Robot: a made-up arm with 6 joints. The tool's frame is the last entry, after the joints.
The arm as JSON. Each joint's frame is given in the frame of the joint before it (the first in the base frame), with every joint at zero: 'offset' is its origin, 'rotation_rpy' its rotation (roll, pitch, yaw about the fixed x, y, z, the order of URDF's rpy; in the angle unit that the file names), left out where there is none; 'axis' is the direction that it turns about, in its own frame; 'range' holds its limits. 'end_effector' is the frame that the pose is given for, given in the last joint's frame.
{
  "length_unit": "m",
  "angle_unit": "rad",
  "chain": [
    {
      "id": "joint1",
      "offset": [
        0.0,
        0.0,
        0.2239
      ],
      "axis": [
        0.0,
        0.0,
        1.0
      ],
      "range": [
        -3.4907,
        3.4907
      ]
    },
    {
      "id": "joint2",
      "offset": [
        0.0,
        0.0,
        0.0
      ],
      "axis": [
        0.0,
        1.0,
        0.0
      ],
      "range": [
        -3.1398,
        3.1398
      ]
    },
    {
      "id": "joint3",
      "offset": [
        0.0,
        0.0,
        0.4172
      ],
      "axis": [
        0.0,
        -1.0,
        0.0
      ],
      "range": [
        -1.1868,
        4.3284
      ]
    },
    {
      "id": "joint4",
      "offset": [
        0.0,
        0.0,
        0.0
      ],
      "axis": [
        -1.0,
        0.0,
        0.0
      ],
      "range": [
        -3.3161,
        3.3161
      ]
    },
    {
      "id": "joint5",
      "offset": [
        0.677,
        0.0,
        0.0
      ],
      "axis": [
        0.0,
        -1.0,
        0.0
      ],
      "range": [
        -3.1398,
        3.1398
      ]
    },
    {
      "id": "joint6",
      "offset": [
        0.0,
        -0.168,
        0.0
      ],
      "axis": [
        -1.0,
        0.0,
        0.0
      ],
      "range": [
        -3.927,
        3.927
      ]
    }
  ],
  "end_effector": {
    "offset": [
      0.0,
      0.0,
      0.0
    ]
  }
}
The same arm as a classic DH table. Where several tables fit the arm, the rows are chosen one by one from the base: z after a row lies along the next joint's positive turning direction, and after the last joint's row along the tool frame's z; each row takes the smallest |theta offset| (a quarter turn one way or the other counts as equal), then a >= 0, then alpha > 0; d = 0 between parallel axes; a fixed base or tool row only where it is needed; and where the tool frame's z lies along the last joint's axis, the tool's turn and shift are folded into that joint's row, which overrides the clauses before.
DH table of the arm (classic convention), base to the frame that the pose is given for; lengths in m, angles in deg. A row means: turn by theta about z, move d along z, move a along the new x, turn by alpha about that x. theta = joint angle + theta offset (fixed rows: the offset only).
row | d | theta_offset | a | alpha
joint1 | 0.2239 | 0 | 0 | -90
joint2 | 0 | -90 | 0.4172 | 180
joint3 | 0 | 0 | 0 | -90
joint4 | -0.677 | 0 | 0 | 90
joint5 | 0.168 | 0 | 0 | -90
joint6 | 0 | 90 | 0 | 90
tool (fixed) | 0 | -90 | 0 | 0
Joint limits (deg, base to tool): -200..200 -179.9..179.9 -68..248 -190..190 -179.9..179.9 -225..225

